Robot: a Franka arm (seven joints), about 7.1 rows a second.
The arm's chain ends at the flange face. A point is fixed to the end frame.
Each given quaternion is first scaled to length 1.
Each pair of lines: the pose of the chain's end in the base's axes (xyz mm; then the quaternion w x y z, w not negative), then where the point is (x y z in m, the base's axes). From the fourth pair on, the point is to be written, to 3 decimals.
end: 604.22 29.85 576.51 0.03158 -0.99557 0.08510 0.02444
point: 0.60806 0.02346 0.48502
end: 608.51 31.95 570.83 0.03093 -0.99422 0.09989 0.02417
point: 0.61211 0.02527 0.47935
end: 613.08 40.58 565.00 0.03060 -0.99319 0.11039 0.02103
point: 0.61703 0.03366 0.47356
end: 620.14 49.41 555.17 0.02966 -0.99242 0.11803 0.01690
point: 0.625 0.042 0.464
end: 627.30 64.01 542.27 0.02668 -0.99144 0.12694 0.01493
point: 0.632 0.056 0.451
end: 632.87 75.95 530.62 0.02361 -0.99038 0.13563 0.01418
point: 0.637 0.067 0.439
